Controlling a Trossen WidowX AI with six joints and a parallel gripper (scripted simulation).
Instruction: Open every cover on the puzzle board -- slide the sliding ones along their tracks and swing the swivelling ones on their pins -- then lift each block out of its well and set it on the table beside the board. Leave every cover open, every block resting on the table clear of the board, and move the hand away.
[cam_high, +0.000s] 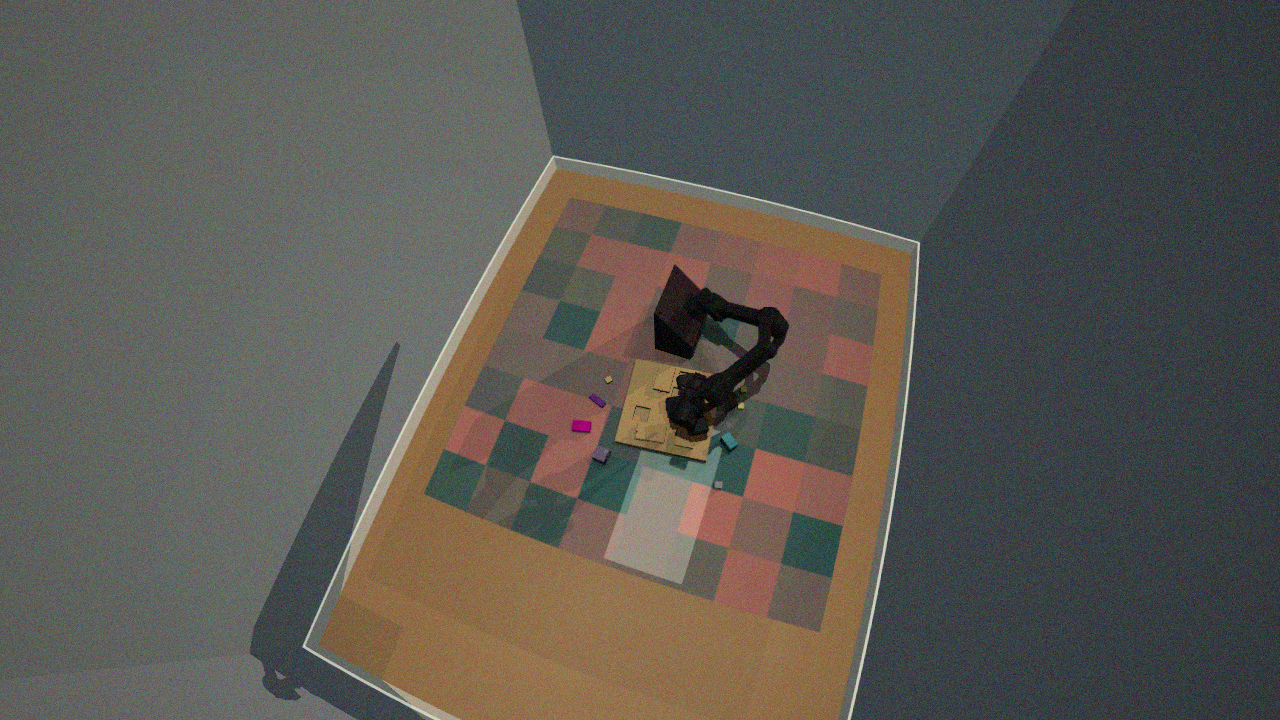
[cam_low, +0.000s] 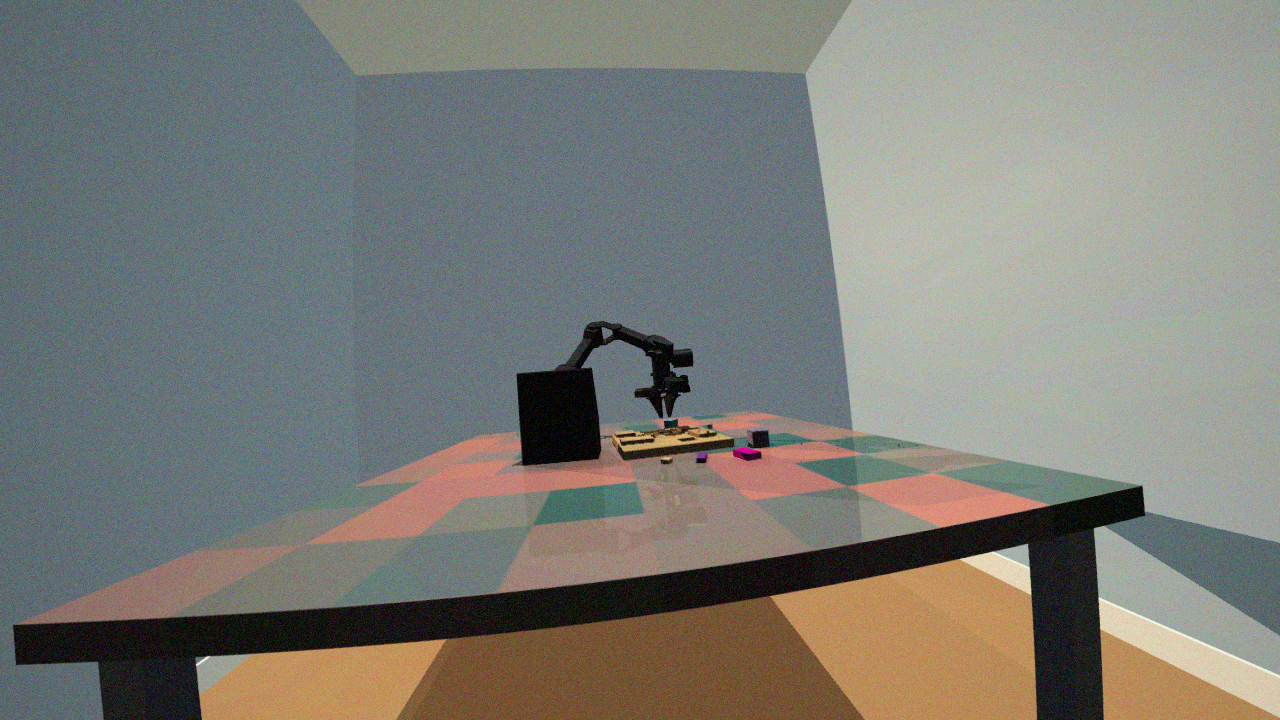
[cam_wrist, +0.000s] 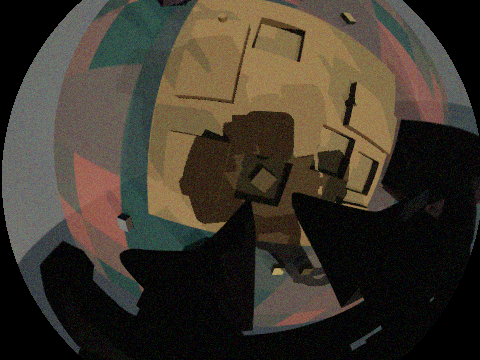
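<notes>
The tan puzzle board is 6 cm to the right of my gripper tip, 5 cm below it and 2 cm behind it. Also, from my gripper tip: teal block: 14 cm to the left, 5 cm below, 3 cm ahead; then lavender block: 22 cm ahead, 21 cm to the right, 5 cm below; then small grey block: 17 cm ahead, 16 cm to the left, 6 cm below.
</notes>
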